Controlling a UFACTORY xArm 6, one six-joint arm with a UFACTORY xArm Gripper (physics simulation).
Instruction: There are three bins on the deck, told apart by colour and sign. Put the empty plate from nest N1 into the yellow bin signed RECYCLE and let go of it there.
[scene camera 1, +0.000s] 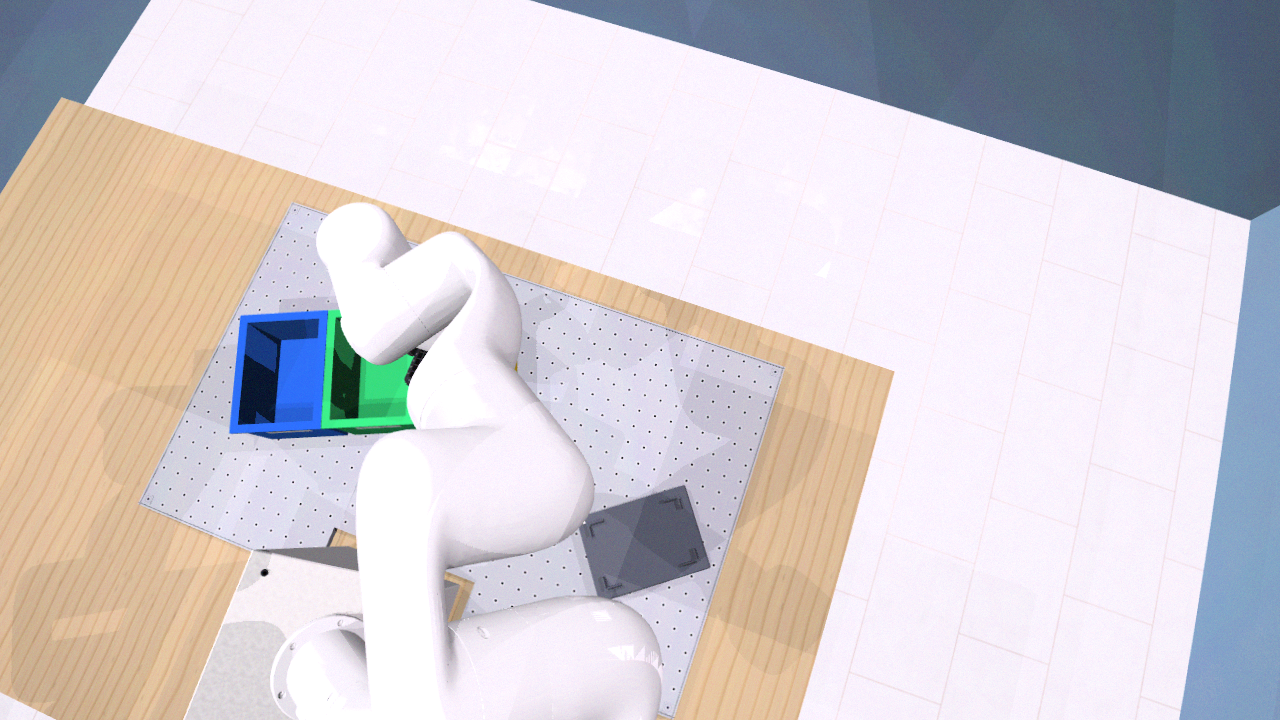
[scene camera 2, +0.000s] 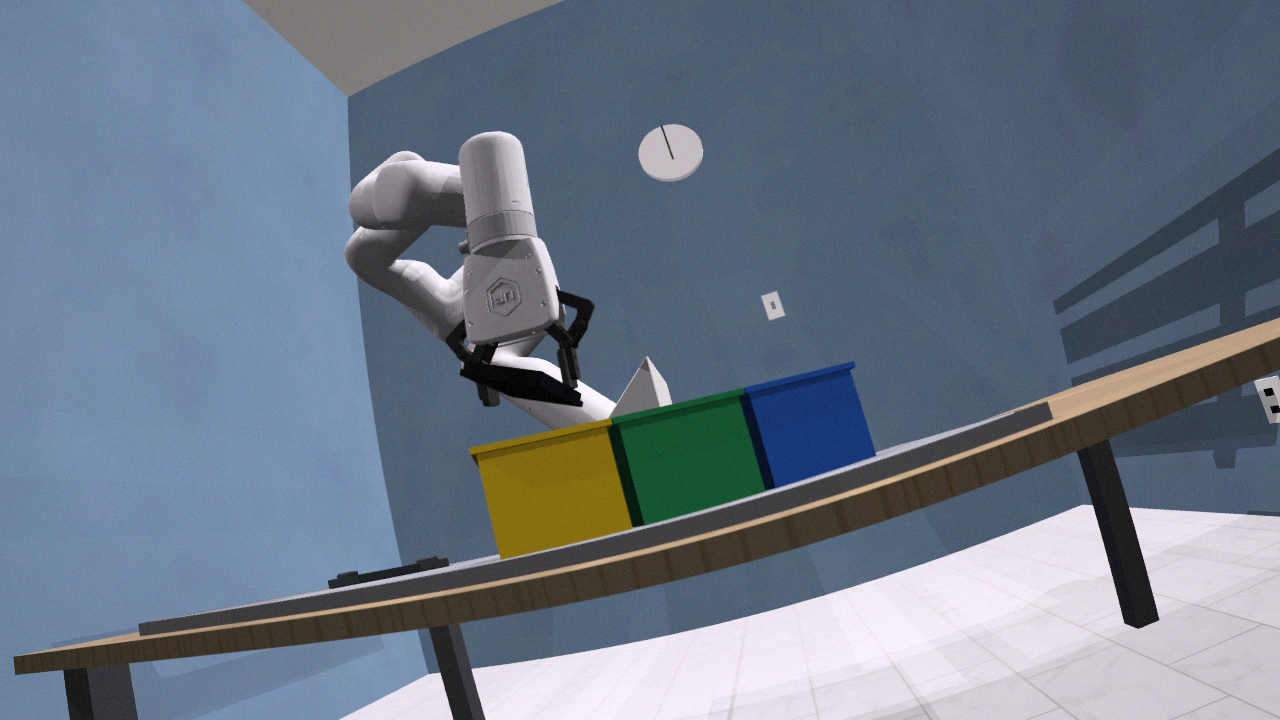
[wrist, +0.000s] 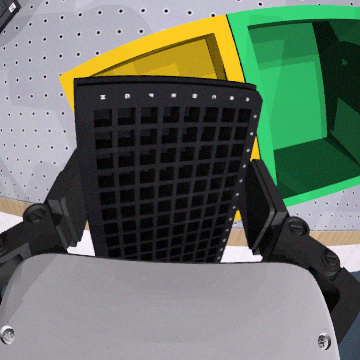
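Seen in the pictures: gripper, between the fingertips: (scene camera 2: 530, 397) (wrist: 167, 174); arm's base, origin of its link: (scene camera 1: 327, 666).
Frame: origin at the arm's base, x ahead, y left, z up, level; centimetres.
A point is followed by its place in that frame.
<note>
The black well plate (wrist: 170, 172) {y -4.2, x 39.0, z 2.1 cm} (scene camera 2: 521, 381) {y -3.5, x 47.7, z 0.7 cm} is held between the two fingers of my gripper (wrist: 167, 174) {y -4.5, x 39.8, z 0.8 cm} (scene camera 2: 528, 380) {y -4.5, x 39.8, z 0.8 cm}, which is shut on it. In scene camera 2 the plate is above the rim of the yellow bin (scene camera 2: 559, 488) {y -2.2, x 48.4, z -9.7 cm}. In the wrist view the yellow bin (wrist: 145, 47) {y -6.1, x 33.1, z -4.6 cm} shows behind and below the plate, which hides much of its opening. In scene camera 1 the arm covers nearly all of the yellow bin, and a small dark part of the plate (scene camera 1: 415, 367) {y -0.7, x 37.6, z 0.6 cm} shows beside the arm. The RECYCLE sign does not show.
The green bin (scene camera 1: 384, 394) {y 8.6, x 35.1, z -14.0 cm} (scene camera 2: 693, 461) {y 9.7, x 45.3, z -10.1 cm} (wrist: 300, 100) {y 9.9, x 38.9, z -14.0 cm} stands against the yellow bin, and the blue bin (scene camera 1: 299, 371) {y 22.8, x 35.9, z -14.0 cm} (scene camera 2: 810, 429) {y 21.7, x 42.2, z -10.1 cm} stands beyond it. The dark nest (scene camera 1: 644, 541) {y -34.3, x 21.9, z -13.4 cm} (scene camera 2: 389, 573) {y -31.2, x 27.0, z -14.0 cm} sits on the perforated deck (scene camera 1: 626, 385) {y -27.1, x 43.8, z -14.5 cm}, apart from the bins.
</note>
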